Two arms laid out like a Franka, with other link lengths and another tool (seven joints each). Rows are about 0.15 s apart.
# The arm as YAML. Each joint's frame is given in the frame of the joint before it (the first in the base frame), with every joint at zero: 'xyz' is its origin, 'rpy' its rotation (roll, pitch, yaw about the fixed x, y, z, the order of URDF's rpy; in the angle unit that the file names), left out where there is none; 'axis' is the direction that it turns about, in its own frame. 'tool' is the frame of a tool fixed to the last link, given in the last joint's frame.
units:
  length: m
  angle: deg
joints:
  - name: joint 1
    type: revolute
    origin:
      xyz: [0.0, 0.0, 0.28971]
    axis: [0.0, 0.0, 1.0]
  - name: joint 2
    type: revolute
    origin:
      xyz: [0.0, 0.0, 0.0]
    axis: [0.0, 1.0, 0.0]
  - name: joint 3
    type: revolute
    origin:
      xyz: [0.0, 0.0, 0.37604]
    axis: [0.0, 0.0, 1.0]
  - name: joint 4
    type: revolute
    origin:
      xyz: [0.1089, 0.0, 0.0]
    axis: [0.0, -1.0, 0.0]
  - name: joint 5
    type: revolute
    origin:
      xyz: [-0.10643, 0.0, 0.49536]
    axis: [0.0, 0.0, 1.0]
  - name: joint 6
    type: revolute
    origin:
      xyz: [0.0, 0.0, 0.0]
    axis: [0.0, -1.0, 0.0]
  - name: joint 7
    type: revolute
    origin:
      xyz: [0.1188, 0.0, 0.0]
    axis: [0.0, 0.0, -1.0]
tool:
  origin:
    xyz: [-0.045, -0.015, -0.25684]
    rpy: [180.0, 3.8, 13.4]
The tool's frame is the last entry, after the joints.
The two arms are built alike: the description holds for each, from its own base.
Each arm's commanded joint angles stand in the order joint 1, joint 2, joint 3, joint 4, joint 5, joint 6, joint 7.
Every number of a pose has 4 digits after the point.
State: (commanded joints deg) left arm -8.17 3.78 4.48 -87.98 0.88 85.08 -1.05; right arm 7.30 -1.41 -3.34 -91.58 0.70 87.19 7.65
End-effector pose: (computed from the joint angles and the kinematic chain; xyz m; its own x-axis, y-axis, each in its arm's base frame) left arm 0.6733 -0.0564 0.4851 0.9664 0.1902 -0.1729 0.1844 -0.9816 -0.0488; right arm 0.6529 0.0392 0.5129 0.9786 0.1695 -0.1165 0.1685 -0.9855 -0.0188
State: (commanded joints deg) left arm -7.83 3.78 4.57 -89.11 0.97 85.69 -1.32; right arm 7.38 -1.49 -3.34 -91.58 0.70 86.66 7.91
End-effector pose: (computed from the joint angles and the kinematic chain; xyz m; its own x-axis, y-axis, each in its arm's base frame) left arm 0.6731 -0.0510 0.4748 0.9625 0.2022 -0.1809 0.1957 -0.9792 -0.0532; right arm 0.6501 0.0401 0.5133 0.9782 0.1665 -0.1243 0.1654 -0.9860 -0.0194
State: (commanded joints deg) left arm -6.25 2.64 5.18 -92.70 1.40 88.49 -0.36; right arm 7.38 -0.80 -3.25 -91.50 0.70 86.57 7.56
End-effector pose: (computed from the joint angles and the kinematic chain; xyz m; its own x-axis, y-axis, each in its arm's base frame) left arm 0.6716 -0.0223 0.4562 0.9593 0.2223 -0.1744 0.2157 -0.9749 -0.0560; right arm 0.6525 0.0412 0.5061 0.9753 0.1739 -0.1363 0.1727 -0.9848 -0.0203
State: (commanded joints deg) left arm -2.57 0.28 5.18 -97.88 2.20 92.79 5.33; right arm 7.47 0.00 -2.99 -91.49 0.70 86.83 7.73
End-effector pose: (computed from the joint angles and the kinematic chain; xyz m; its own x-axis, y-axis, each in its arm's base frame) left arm 0.6638 0.0292 0.4375 0.9707 0.1851 -0.1530 0.1793 -0.9825 -0.0512; right arm 0.6564 0.0458 0.4973 0.9735 0.1766 -0.1455 0.1756 -0.9843 -0.0202
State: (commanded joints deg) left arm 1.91 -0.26 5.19 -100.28 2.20 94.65 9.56; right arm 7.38 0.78 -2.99 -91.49 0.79 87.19 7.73
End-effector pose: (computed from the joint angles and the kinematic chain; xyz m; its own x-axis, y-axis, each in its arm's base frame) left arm 0.6557 0.0840 0.4223 0.9697 0.1874 -0.1567 0.1828 -0.9822 -0.0436; right arm 0.6608 0.0456 0.4887 0.9727 0.1750 -0.1526 0.1737 -0.9846 -0.0217
